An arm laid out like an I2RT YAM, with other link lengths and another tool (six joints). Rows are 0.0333 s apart.
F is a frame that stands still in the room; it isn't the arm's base.
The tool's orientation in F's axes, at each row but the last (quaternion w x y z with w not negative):
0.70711 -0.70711 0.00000 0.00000
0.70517 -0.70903 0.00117 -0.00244
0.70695 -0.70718 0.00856 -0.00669
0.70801 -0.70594 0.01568 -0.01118
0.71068 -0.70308 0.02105 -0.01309
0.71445 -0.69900 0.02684 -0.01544
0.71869 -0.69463 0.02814 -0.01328
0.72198 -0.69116 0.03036 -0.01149
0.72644 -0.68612 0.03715 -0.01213
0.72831 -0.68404 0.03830 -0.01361
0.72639 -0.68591 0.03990 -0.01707
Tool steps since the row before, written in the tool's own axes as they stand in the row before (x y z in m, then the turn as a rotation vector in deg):
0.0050 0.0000 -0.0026 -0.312 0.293 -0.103
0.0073 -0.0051 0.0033 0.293 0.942 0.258
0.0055 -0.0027 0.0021 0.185 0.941 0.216
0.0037 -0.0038 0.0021 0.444 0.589 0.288
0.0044 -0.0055 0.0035 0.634 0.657 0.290
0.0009 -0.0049 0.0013 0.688 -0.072 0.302
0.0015 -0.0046 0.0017 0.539 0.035 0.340
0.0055 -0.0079 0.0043 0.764 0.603 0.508
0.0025 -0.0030 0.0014 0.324 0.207 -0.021
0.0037 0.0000 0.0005 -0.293 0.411 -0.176
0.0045 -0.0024 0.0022 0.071 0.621 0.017
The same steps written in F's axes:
0.0050 -0.0026 0.0000 -0.312 -0.103 -0.293
0.0073 0.0033 0.0051 0.296 0.251 -0.943
0.0056 0.0020 0.0027 0.187 0.212 -0.942
0.0038 0.0019 0.0038 0.451 0.273 -0.591
0.0046 0.0032 0.0055 0.640 0.266 -0.661
0.0011 0.0011 0.0049 0.706 0.259 0.067
0.0017 0.0014 0.0046 0.557 0.309 -0.035
0.0059 0.0036 0.0079 0.777 0.489 -0.602
0.0027 0.0010 0.0030 0.315 -0.031 -0.220
0.0037 0.0002 -0.0001 -0.319 -0.128 -0.410
0.0047 0.0017 0.0024 0.054 0.048 -0.621

